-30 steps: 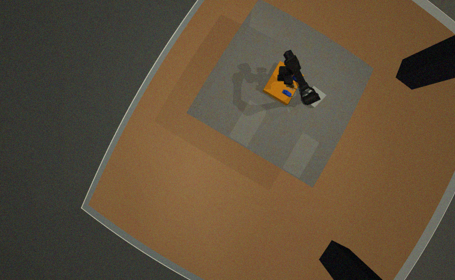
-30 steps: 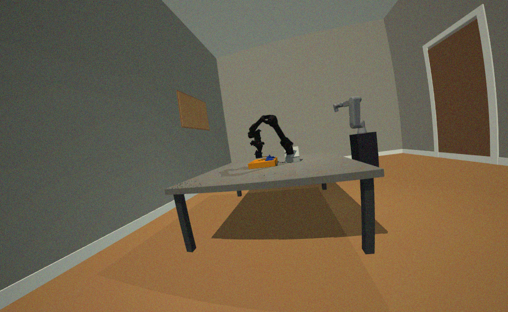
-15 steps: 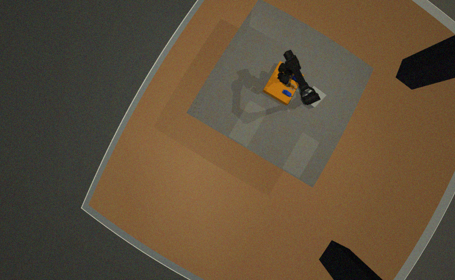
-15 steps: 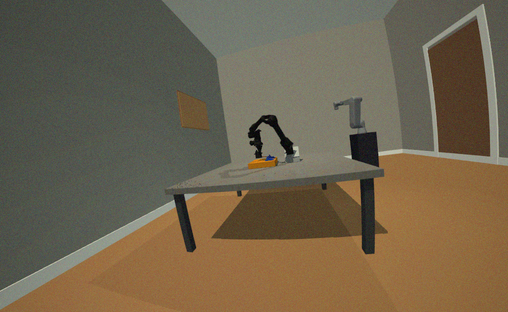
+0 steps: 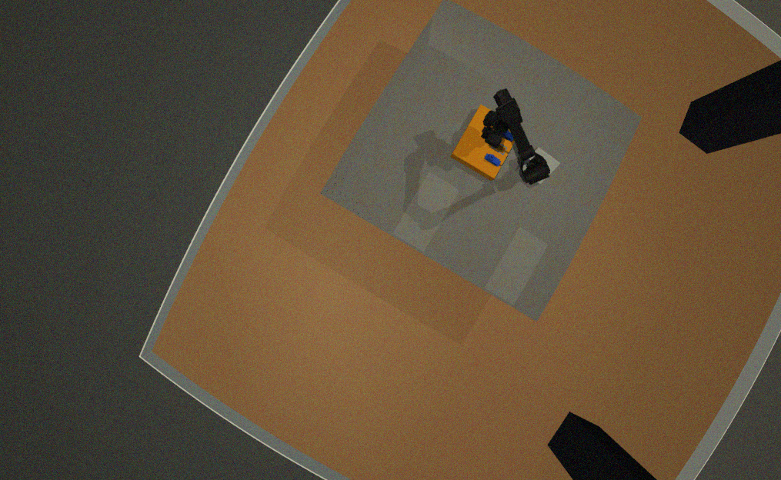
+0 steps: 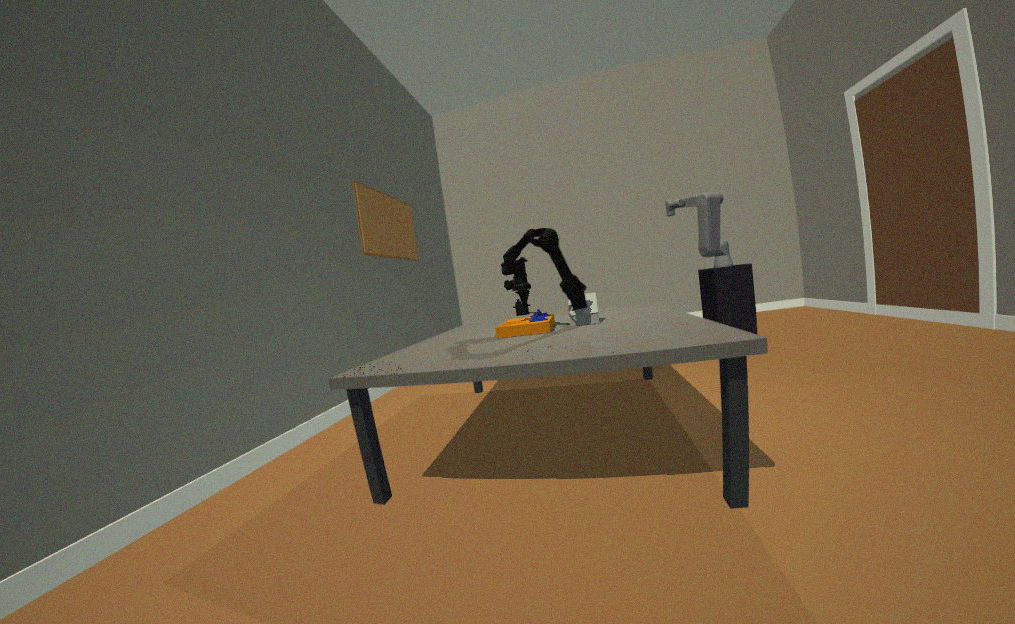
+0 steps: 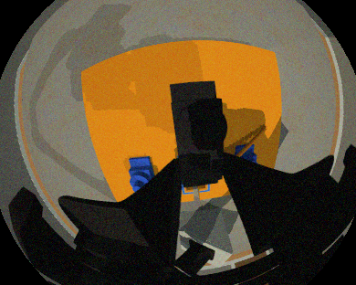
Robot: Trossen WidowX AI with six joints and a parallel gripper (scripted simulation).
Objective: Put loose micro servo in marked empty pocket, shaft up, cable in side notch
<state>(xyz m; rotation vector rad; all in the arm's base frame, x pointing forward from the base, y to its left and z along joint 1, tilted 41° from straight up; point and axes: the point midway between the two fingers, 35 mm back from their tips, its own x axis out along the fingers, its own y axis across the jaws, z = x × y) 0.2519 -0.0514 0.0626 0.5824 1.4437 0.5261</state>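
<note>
The orange deck is 100 mm below my gripper tip and 40 mm ahead of it.
</note>
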